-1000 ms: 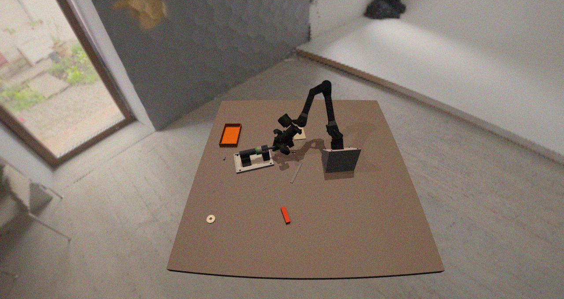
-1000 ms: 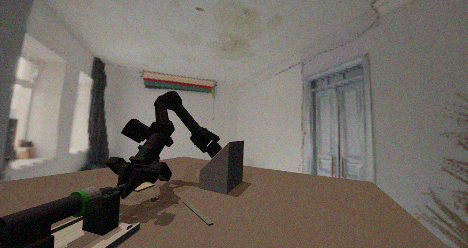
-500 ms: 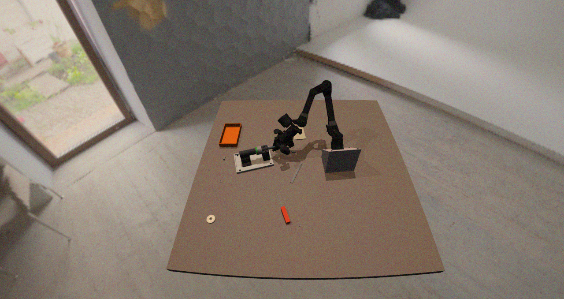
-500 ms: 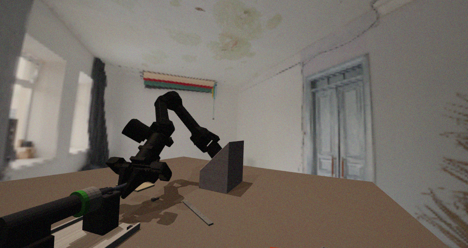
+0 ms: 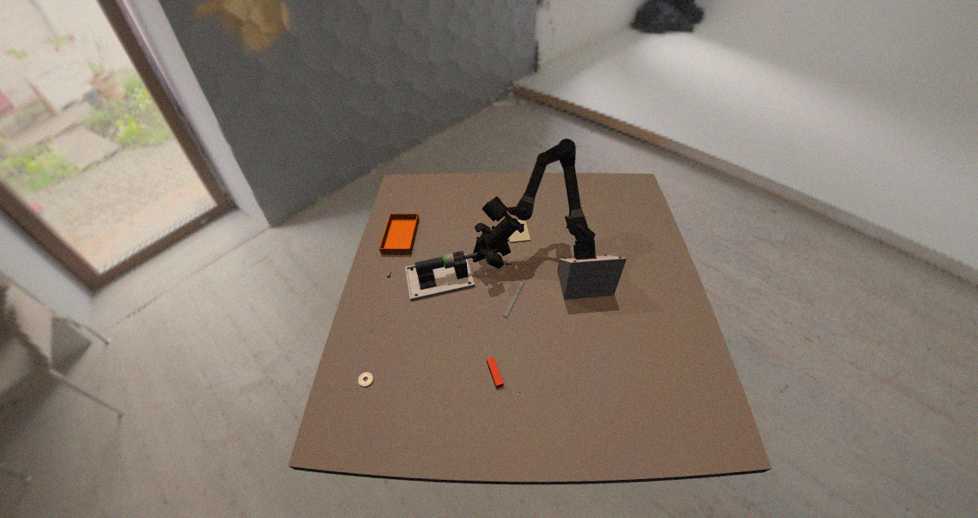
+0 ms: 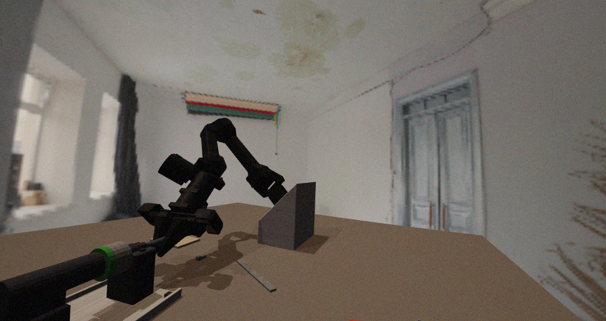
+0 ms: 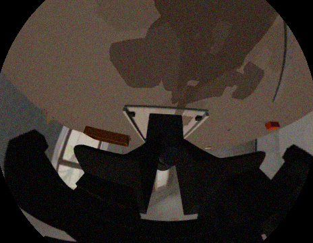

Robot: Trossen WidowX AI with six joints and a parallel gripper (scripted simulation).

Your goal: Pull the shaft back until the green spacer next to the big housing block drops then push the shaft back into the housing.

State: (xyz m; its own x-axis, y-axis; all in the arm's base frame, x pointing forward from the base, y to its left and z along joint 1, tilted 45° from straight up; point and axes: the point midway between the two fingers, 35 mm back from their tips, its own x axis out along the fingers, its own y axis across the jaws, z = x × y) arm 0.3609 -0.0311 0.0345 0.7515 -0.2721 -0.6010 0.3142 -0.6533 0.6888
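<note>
Now: the grey spacer 80 mm ahead of my gripper tip, 30 mm to the left of it and 20 mm above it. From my gripper tip the other things lie so: beige pad 160 mm behind, 210 mm to the right, 50 mm below; green spacer 90 mm ahead, 30 mm to the left, 20 mm above; grey bar 150 mm behind, 120 mm to the left, 50 mm below.
</note>
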